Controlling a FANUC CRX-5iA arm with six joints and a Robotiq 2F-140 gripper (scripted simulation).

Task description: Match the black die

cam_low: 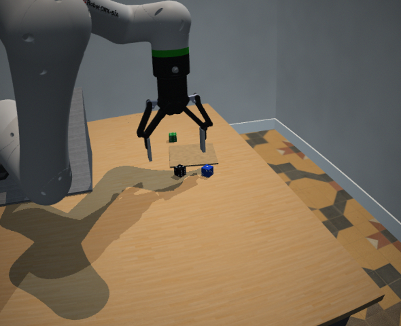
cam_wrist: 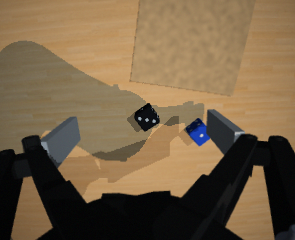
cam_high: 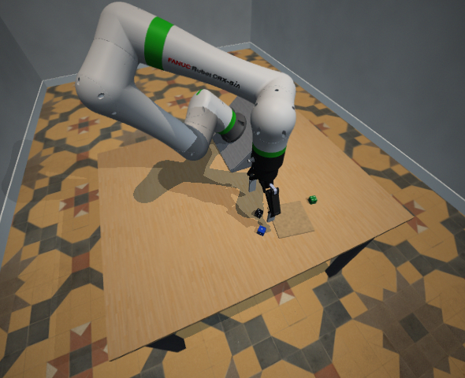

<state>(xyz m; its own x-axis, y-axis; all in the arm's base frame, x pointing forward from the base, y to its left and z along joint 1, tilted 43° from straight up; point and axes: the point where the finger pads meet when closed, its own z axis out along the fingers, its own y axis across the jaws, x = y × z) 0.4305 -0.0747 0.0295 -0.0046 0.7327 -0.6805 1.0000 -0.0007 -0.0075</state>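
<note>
Now: hand 1 cm to the left of the black die and 6 cm above it. Also, from my hand: green die: 3 cm ahead, 22 cm to the left, 6 cm below; tan mat: 7 cm ahead, 10 cm to the left, 7 cm below; blue die: 8 cm ahead, 3 cm to the right, 6 cm below.
</note>
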